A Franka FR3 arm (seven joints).
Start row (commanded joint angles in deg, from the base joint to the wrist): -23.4, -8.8, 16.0, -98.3, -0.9, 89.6, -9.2
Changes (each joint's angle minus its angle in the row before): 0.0, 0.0, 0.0, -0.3, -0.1, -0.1, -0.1; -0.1, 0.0, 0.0, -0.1, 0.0, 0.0, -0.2; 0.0, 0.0, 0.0, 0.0, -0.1, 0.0, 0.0; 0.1, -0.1, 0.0, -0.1, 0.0, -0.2, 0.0; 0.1, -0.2, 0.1, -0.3, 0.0, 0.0, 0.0; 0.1, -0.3, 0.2, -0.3, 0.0, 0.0, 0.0; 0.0, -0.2, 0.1, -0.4, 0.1, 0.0, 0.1; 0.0, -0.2, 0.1, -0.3, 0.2, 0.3, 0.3; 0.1, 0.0, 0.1, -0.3, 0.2, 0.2, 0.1; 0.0, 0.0, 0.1, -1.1, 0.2, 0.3, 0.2; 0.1, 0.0, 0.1, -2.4, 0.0, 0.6, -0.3; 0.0, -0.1, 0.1, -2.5, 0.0, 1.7, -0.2; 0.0, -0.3, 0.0, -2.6, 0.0, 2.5, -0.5
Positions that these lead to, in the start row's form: -23.4, -8.8, 16.0, -98.6, -1.0, 89.5, -9.3; -23.5, -8.8, 16.0, -98.7, -1.0, 89.5, -9.5; -23.5, -8.8, 16.0, -98.7, -1.1, 89.5, -9.5; -23.4, -8.9, 16.0, -98.8, -1.1, 89.3, -9.5; -23.3, -9.1, 16.1, -99.1, -1.1, 89.3, -9.5; -23.2, -9.4, 16.3, -99.4, -1.1, 89.3, -9.5; -23.2, -9.6, 16.4, -99.8, -1.0, 89.3, -9.4; -23.2, -9.8, 16.5, -100.1, -0.8, 89.6, -9.1; -23.1, -9.8, 16.6, -100.4, -0.6, 89.8, -9.0; -23.1, -9.8, 16.7, -101.5, -0.4, 90.1, -8.8; -23.0, -9.8, 16.8, -103.9, -0.4, 90.7, -9.1; -23.0, -9.9, 16.9, -106.4, -0.4, 92.4, -9.3; -23.0, -10.2, 16.9, -109.0, -0.4, 94.9, -9.8
